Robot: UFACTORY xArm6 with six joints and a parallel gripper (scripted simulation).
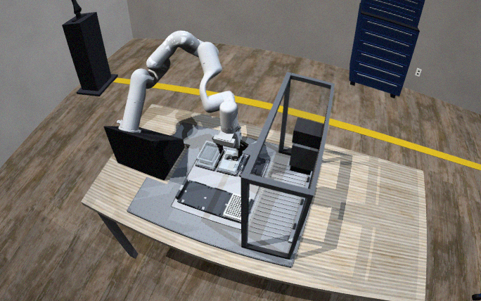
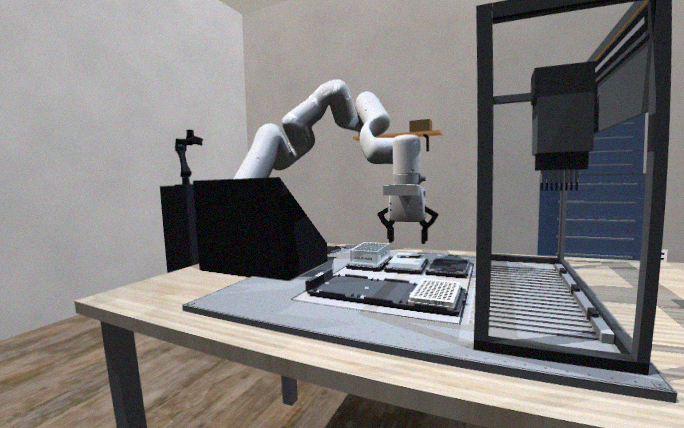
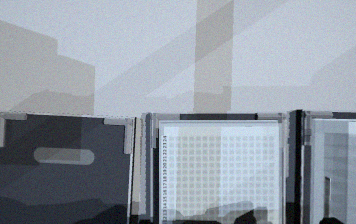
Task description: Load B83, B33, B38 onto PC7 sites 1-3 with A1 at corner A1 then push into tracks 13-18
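My hand is 70 mm above the nest s2. From my hand the other things lie so: deep-well block B83: 110 mm behind, 50 mm below; then nest s3: 110 mm ahead, 70 mm below; then dark carrier PC7: 240 mm to the right, 60 mm below, 10 mm behind.
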